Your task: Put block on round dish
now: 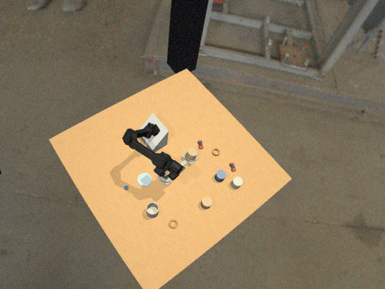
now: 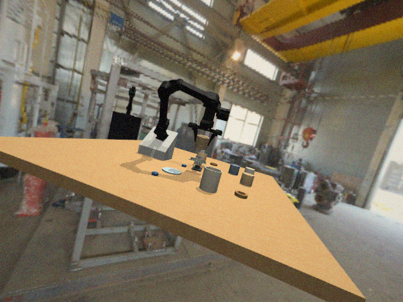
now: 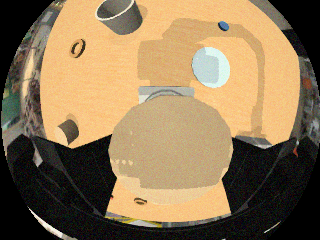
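My gripper tip is now 80 mm above the grey block and 10 mm to the right of it. From my gripper tip the other things lie so: pale blue round dish: 170 mm below, 110 mm to the right, 80 mm behind.
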